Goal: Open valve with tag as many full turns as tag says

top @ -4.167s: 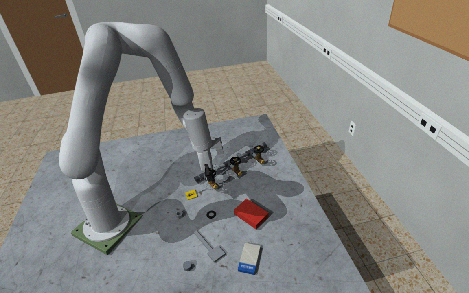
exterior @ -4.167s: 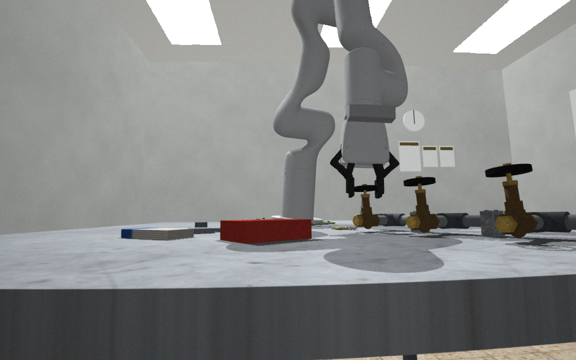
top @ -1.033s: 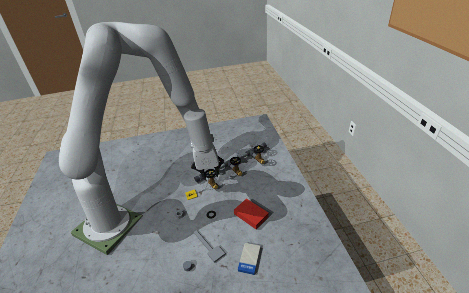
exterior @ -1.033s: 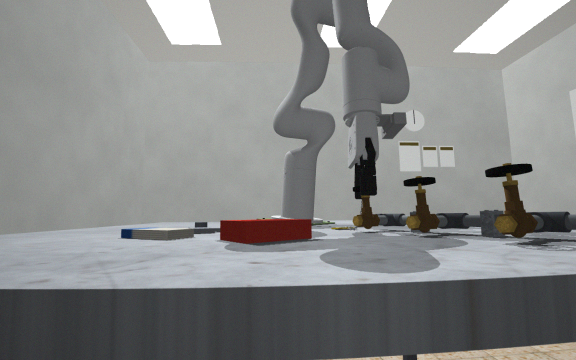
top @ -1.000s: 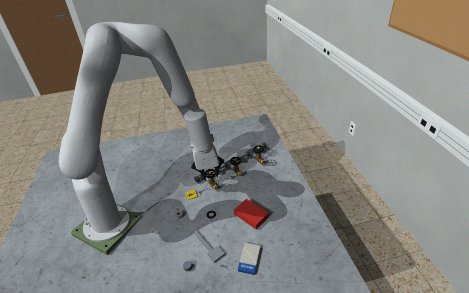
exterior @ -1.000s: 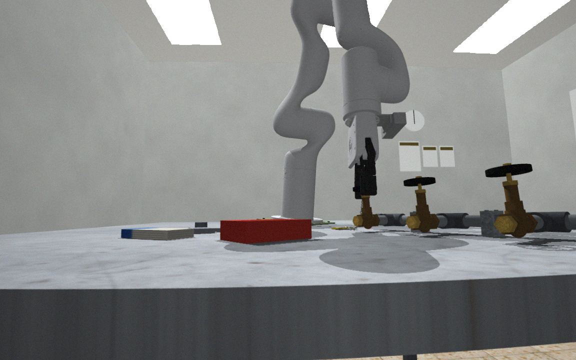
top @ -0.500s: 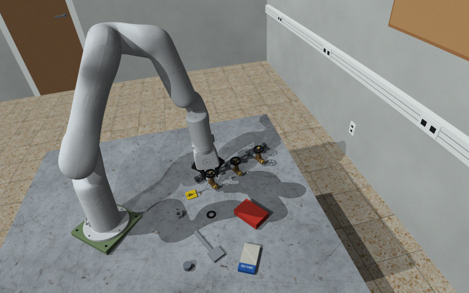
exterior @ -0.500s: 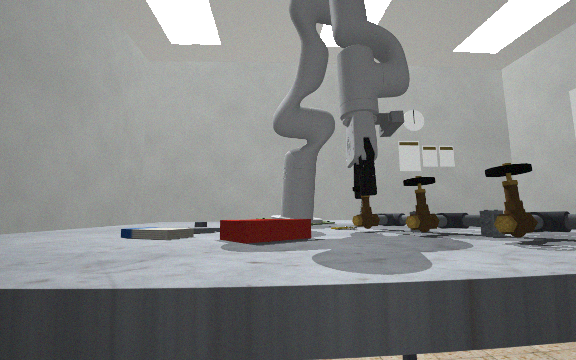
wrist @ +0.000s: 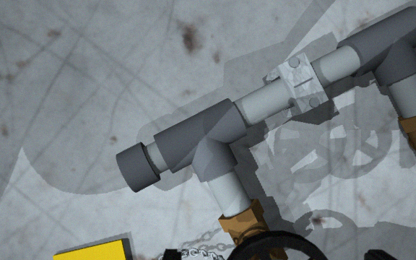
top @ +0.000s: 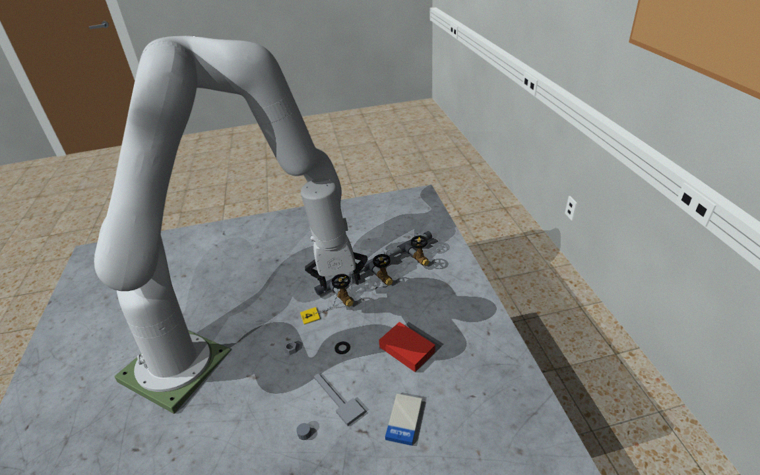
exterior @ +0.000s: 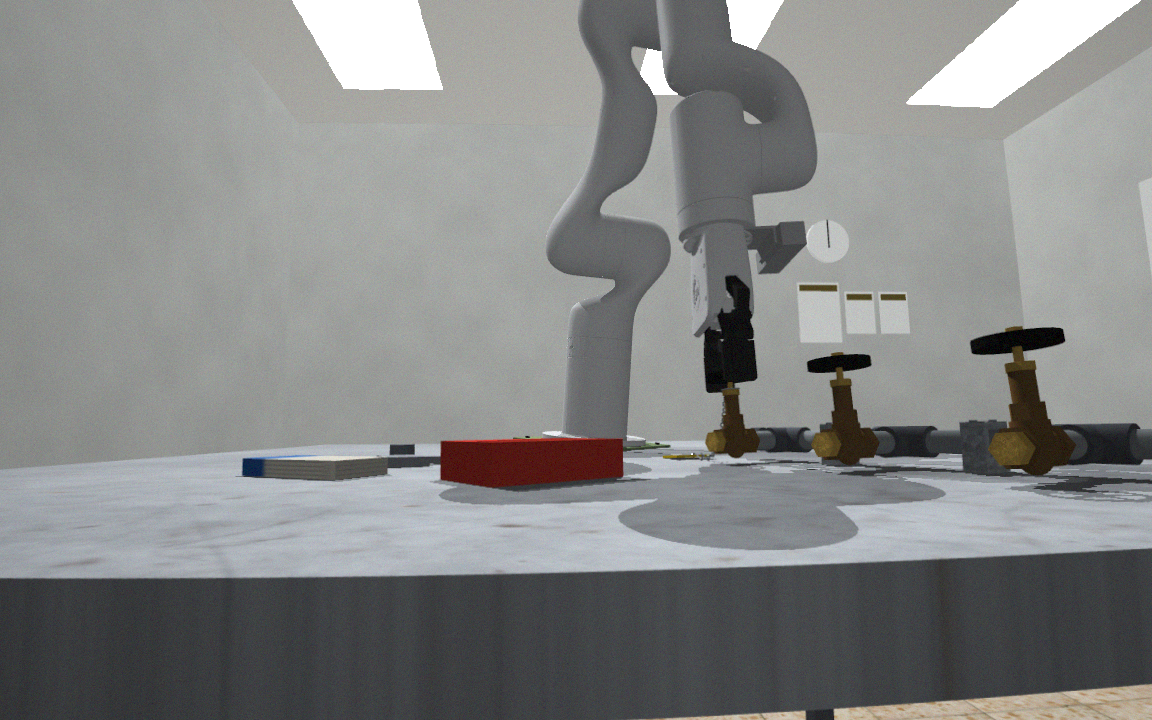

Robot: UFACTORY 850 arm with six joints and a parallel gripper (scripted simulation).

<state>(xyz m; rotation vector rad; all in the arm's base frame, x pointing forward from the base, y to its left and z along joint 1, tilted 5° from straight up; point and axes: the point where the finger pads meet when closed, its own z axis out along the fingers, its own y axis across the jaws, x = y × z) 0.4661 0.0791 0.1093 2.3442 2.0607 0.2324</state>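
Now: the yellow tag 9 cm behind my hand, 2 cm to the right of it and 9 cm below it. Round my hand: black washer: 3 cm behind, 16 cm to the right, 9 cm below; then red block: 13 cm ahead, 21 cm to the right, 7 cm below; then grey nut: 17 cm behind, 12 cm to the right, 8 cm below.
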